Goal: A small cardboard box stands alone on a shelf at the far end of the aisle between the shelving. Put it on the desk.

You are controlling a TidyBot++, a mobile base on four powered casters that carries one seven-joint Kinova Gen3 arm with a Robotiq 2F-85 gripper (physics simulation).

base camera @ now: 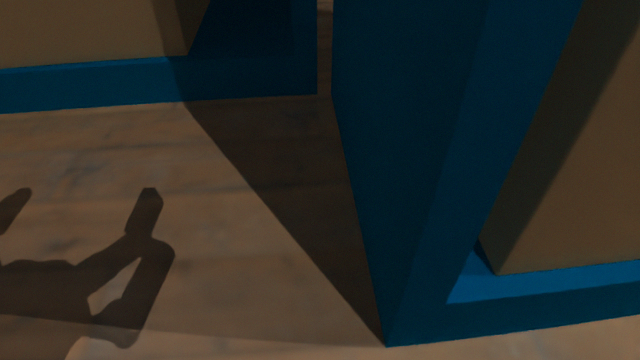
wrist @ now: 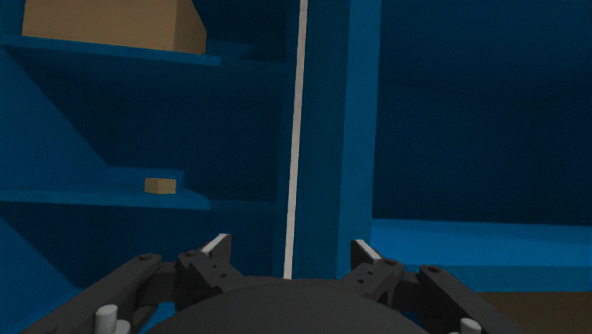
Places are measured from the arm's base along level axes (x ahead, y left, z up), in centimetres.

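Pixels of known places: gripper, fingertip midpoint: (wrist: 291,250).
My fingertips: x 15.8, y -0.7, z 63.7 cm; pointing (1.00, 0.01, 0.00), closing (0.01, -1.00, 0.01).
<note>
Ahead of a thing's pixels: the offset from my fingertips to its top centre. "spot": to the spot under its first point.
A small cardboard box {dx +61.6, dy +47.8, dz +0.7 cm} (wrist: 160,186) stands alone on a blue shelf board (wrist: 90,195) in the left part of the wrist view, beyond and to the left of the gripper. My gripper (wrist: 291,250) is open, its fingers wide apart with nothing between them. It is well apart from the small box. In the base camera view the gripper's shadow falls on the floor at the lower left. The desk does not show in either view.
A big cardboard box {spot: dx +50.3, dy +63.8, dz +49.3 cm} (wrist: 100,22) stands on the shelf above. A second blue shelving unit (wrist: 361,125) (base camera: 415,200) stands close on the right, with a large box {spot: dx +11.8, dy -16.8, dz -86.6 cm} (base camera: 575,200) low in it. A narrow gap separates it from the far unit (base camera: 90,87), which holds another large box {spot: dx +52.6, dy +38.7, dz -90.3 cm} (base camera: 85,30).
</note>
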